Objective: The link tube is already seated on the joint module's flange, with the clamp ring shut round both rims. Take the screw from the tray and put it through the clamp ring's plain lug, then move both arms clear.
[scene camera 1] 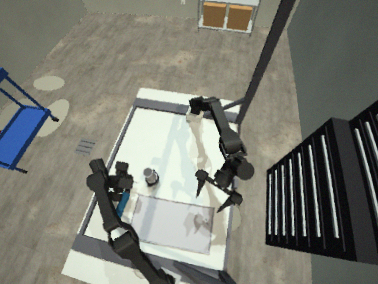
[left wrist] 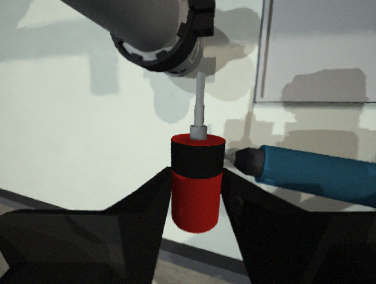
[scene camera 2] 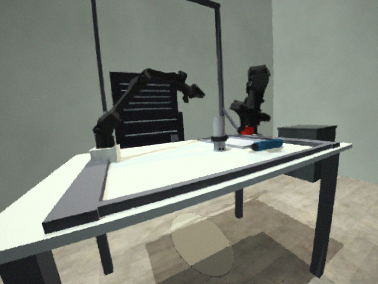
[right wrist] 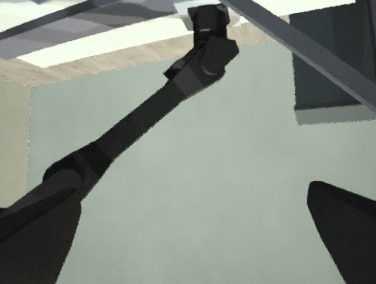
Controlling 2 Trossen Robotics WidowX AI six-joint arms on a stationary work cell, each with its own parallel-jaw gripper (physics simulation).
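Seen in the pictures: left gripper, fingertip midpoint: [left wrist: 195, 172] [scene camera 2: 244, 132]; right gripper, fingertip midpoint: [scene camera 1: 206, 205] [scene camera 2: 204, 96] [right wrist: 195, 196]; left arm's base, link origin: [scene camera 1: 167, 283] [right wrist: 209, 15]; right arm's base, link origin: [scene camera 1: 196, 110] [scene camera 2: 105, 147].
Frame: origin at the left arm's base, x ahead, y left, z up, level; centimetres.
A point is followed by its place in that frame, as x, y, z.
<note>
The grey link tube [scene camera 1: 148, 172] @(41.2, 26.5, 13.4) [scene camera 2: 218, 126] @(42.6, 29.1, 9.0) [left wrist: 135, 22] @(39.8, 29.0, 7.7) stands upright on the joint module [scene camera 2: 220, 146] @(42.2, 29.7, -0.2) [left wrist: 192, 65] @(38.9, 28.6, -1.9). The black clamp ring [scene camera 2: 219, 138] @(42.9, 30.2, 3.7) surrounds their joint; its blocky lug [left wrist: 203, 20] @(36.9, 26.8, 4.0) shows in the left wrist view. My left gripper [scene camera 1: 125, 182] @(34.6, 37.5, 6.2) [scene camera 2: 248, 128] @(34.6, 37.5, 6.2) [left wrist: 195, 172] @(34.6, 37.5, 6.2) is shut on a red-and-black handled driver [left wrist: 196, 200] @(33.9, 38.0, 8.5); its grey shaft points towards the ring's lug side, and I cannot tell whether it touches. My right gripper [scene camera 1: 208, 203] @(35.0, -4.3, 27.6) [scene camera 2: 201, 94] @(35.0, -4.3, 27.6) [right wrist: 195, 196] @(35.0, -4.3, 27.6) is open and empty, high over the table. I cannot make out the screw.
A flat grey tray [scene camera 1: 165, 230] @(19.9, 10.0, -2.2) [left wrist: 320, 50] @(26.8, 25.4, -2.2) lies beside the module. A blue-handled tool [scene camera 1: 122, 204] @(22.8, 35.8, 1.2) [scene camera 2: 267, 145] @(23.9, 38.9, -0.4) [left wrist: 315, 172] @(24.9, 36.3, 1.3) lies on the table close to my left gripper. A dark frame post [scene camera 1: 265, 55] @(95.8, -8.1, 49.1) [scene camera 2: 219, 60] @(13.2, -21.2, 58.2) rises at the table's edge. A black drawer cabinet [scene camera 1: 345, 190] stands beyond the table.
</note>
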